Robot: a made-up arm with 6 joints.
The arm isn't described. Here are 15 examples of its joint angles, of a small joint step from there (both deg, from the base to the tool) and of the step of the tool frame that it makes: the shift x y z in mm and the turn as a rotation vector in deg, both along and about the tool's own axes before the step.
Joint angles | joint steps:
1: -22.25 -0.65 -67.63 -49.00 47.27 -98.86 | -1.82 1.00 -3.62 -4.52 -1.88 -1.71
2: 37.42 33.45 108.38 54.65 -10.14 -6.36 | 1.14 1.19 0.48 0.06 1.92 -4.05
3: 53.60 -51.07 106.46 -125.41 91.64 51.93 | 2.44 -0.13 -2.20 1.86 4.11 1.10
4: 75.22 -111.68 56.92 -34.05 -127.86 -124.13 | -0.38 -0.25 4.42 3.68 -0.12 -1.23
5: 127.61 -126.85 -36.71 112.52 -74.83 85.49 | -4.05 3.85 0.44 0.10 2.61 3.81
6: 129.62 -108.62 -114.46 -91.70 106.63 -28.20 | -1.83 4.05 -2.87 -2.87 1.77 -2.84
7: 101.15 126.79 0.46 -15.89 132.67 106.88 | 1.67 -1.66 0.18 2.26 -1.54 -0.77
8: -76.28 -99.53 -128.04 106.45 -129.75 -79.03 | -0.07 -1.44 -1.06 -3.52 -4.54 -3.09
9: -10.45 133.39 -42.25 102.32 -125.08 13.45 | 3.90 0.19 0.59 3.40 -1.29 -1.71
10: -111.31 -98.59 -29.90 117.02 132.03 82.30 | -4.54 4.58 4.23 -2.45 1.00 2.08
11: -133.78 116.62 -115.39 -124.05 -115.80 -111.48 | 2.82 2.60 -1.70 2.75 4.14 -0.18
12: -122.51 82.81 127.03 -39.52 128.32 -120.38 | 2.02 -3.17 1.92 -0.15 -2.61 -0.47
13: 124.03 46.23 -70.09 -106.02 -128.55 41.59 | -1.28 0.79 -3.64 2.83 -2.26 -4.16
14: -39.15 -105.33 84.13 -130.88 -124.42 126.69 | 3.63 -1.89 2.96 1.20 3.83 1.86
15: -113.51 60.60 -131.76 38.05 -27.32 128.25 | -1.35 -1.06 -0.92 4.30 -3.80 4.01
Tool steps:
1: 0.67 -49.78 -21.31 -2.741 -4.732 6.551
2: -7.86 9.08 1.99 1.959 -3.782 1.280
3: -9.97 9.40 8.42 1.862 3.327 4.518
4: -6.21 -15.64 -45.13 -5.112 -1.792 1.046
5: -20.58 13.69 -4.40 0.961 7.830 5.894
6: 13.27 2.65 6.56 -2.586 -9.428 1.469
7: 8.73 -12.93 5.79 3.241 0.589 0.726
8: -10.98 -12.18 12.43 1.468 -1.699 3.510
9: 10.86 -5.85 31.37 1.756 -6.766 -1.649
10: -28.64 -0.20 -9.56 -0.610 -3.862 3.008
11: -17.73 -1.13 -5.95 -2.120 0.895 0.160
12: -6.85 -7.27 0.25 4.409 -1.627 2.445
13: 32.72 -10.79 -7.94 -1.754 -4.863 -5.119
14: -22.11 15.98 -63.89 -8.514 -0.347 3.531
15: 20.02 0.16 5.25 -0.150 2.260 -6.528
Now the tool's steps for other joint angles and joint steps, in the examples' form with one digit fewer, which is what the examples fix.
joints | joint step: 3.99 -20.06 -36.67 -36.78 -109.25 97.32 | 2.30 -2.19 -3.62 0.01 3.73 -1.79
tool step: -18.5 12.8 -38.5 -4.45 -2.71 4.03
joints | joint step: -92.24 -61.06 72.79 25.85 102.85 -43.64 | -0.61 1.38 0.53 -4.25 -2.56 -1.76
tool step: -0.1 -9.6 -8.7 -1.53 -4.55 2.24
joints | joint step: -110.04 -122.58 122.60 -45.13 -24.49 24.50 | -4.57 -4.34 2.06 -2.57 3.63 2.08
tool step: 31.0 -26.5 1.0 1.56 1.93 -5.01
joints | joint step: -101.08 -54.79 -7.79 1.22 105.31 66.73 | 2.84 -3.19 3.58 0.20 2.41 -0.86
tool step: -4.4 21.4 4.0 -3.30 -0.14 7.57
